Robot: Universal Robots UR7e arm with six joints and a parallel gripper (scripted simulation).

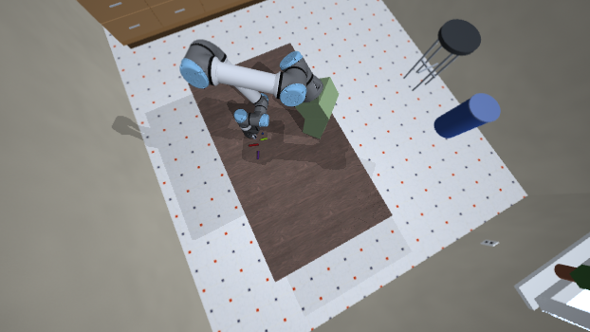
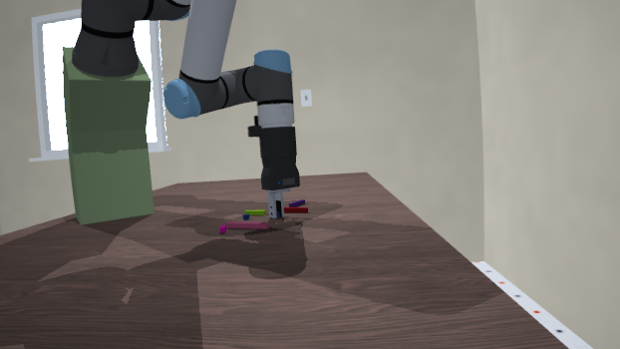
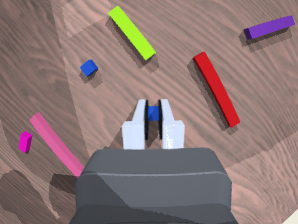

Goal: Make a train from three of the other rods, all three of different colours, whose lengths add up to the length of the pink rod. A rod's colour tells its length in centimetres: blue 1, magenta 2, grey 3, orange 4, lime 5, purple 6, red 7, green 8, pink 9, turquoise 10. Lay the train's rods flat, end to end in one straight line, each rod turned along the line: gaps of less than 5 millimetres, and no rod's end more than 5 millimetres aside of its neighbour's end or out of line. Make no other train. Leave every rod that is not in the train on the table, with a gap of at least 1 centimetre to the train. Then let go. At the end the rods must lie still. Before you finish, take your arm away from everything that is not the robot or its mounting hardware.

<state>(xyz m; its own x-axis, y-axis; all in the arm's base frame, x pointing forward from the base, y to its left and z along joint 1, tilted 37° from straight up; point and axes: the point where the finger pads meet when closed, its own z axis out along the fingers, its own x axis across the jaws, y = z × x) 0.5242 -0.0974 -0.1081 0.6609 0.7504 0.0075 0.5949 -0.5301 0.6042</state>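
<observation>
My gripper is now 12 cm to the left of the magenta rod, 8 cm past it and 1 cm above it. From my hand the other things lie so: lime rod (6 cm behind, 4 cm to the left, 1 cm below); red rod (5 cm to the left, 3 cm ahead, 1 cm below); blue rod (7 cm behind, 1 cm to the right, 1 cm below).
</observation>
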